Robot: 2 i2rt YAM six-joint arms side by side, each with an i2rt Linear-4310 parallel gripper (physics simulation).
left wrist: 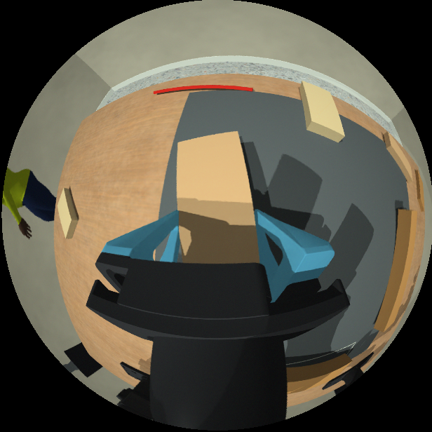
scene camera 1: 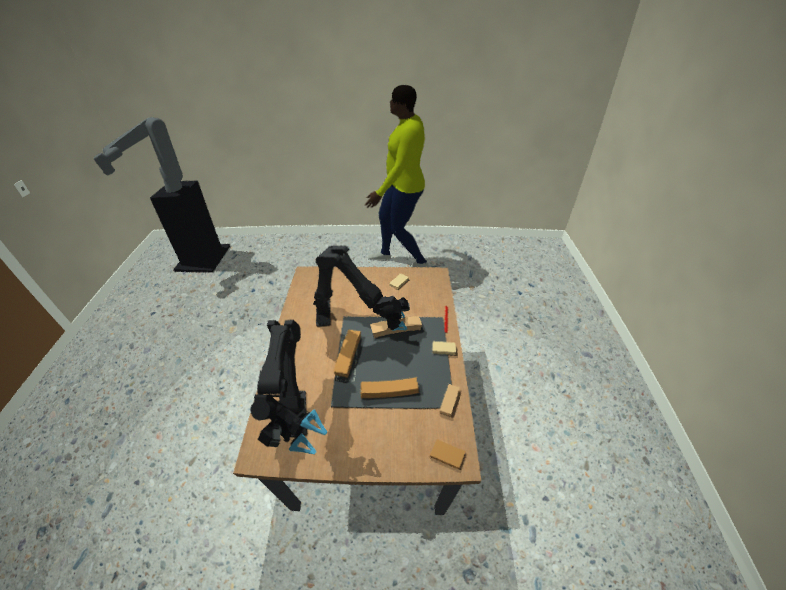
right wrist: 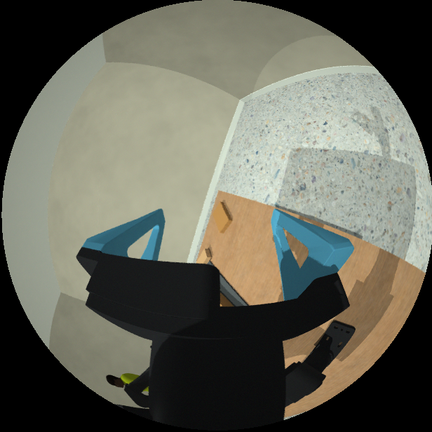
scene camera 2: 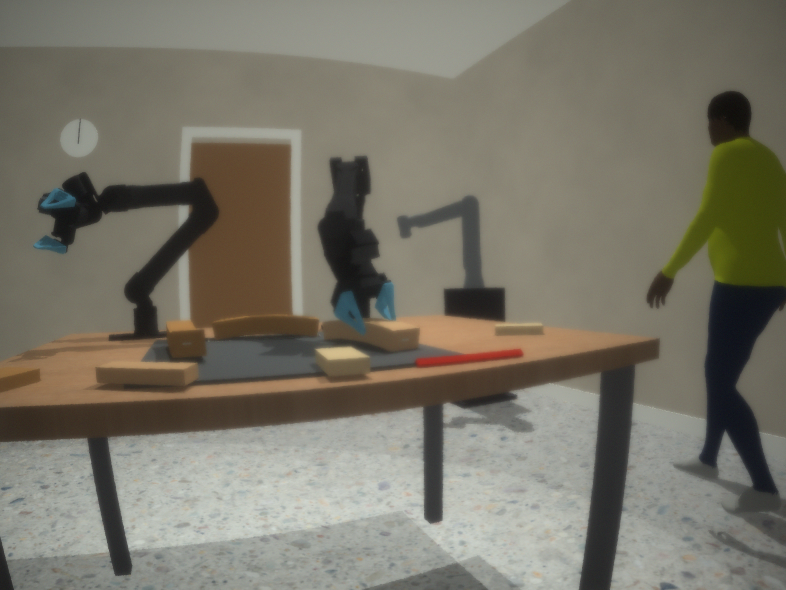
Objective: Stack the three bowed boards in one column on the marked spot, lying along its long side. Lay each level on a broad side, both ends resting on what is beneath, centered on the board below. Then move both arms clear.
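Places are measured from the left arm's base along level axes (x right, y ahead, z up), in metres.
Where they show: left gripper, fingertip midpoint: [scene camera 1: 405, 323] [scene camera 2: 380, 329]; right gripper, fingertip midpoint: [scene camera 1: 320, 443] [scene camera 2: 38, 227]; left arm's base, link origin: [scene camera 1: 323, 311]; right arm's base, link origin: [scene camera 1: 297, 413] [scene camera 2: 146, 337].
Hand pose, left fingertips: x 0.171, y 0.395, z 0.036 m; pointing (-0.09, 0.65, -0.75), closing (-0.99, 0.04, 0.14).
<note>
Each offset is from my left fingertips to the top centre of the thing. Level surfaces: height alone.
A light bowed board {dz +0.016, dx +0.003, dy -0.042 m} [scene camera 1: 413, 324] [scene camera 2: 399, 335] [left wrist: 212, 170] lies at the mat's far edge in scene camera 1. My left gripper [scene camera 1: 399, 325] [scene camera 2: 377, 325] [left wrist: 217, 215] is shut on its middle, a finger against each long side. An orange-brown bowed board {dz +0.018, dx +0.131, dy -0.282 m} [scene camera 1: 347, 354] [scene camera 2: 265, 326] [left wrist: 320, 372] lies at the mat's left side in scene camera 1; another {dz +0.021, dx +0.337, dy -0.121 m} [scene camera 1: 389, 388] [scene camera 2: 185, 339] [left wrist: 400, 265] lies near the mat's front edge. Part of a thin white outline [left wrist: 354, 344] shows beside the first; the rest is hidden. My right gripper [scene camera 1: 319, 442] [scene camera 2: 38, 226] [right wrist: 217, 214] is open and empty, raised at the table's front left in scene camera 1.
The boards lie on a dark mat {dz -0.030 m} [scene camera 1: 431, 374]. A red bar {dz -0.024, dx -0.028, dy +0.215 m} [scene camera 1: 446, 319] [scene camera 2: 469, 357] [left wrist: 210, 87] and a pale block {dz -0.009, dx +0.156, dy +0.154 m} [scene camera 1: 444, 348] [scene camera 2: 342, 362] [left wrist: 322, 112] lie toward its right edge in scene camera 1. Other blocks {dz -0.009, dx +0.419, dy +0.112 m} [scene camera 1: 450, 400] {dz -0.018, dx +0.637, dy +0.050 m} [scene camera 1: 448, 454] {dz -0.017, dx -0.340, dy +0.025 m} [scene camera 1: 399, 281] lie around it. A person [scene camera 1: 406, 152] is beyond the table.
</note>
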